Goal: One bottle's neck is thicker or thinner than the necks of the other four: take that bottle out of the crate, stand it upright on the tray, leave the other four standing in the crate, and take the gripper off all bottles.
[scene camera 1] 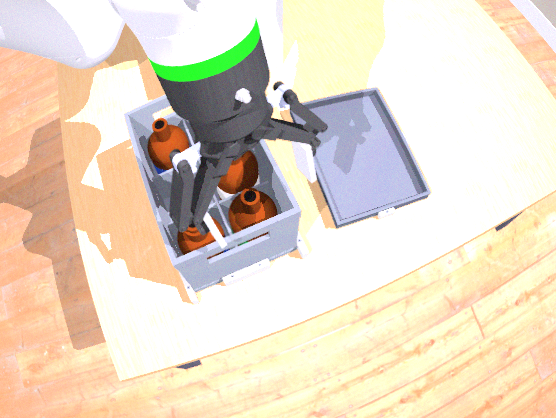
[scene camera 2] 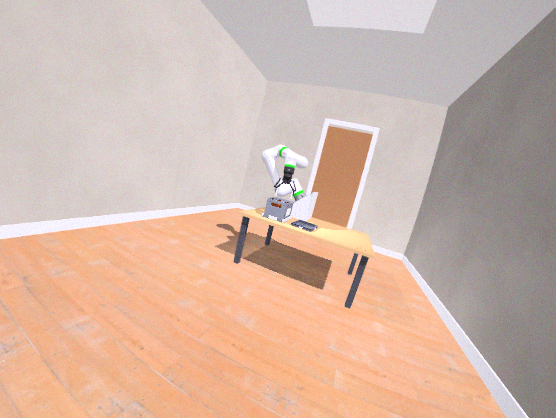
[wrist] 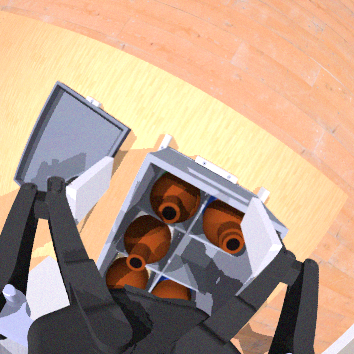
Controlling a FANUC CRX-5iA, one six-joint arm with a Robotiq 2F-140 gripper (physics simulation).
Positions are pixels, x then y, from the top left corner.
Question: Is my gripper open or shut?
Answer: Open.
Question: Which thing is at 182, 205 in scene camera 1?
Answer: My gripper.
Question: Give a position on a grey tray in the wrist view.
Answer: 68, 137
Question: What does my gripper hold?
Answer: Nothing.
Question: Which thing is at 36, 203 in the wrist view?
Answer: My gripper.
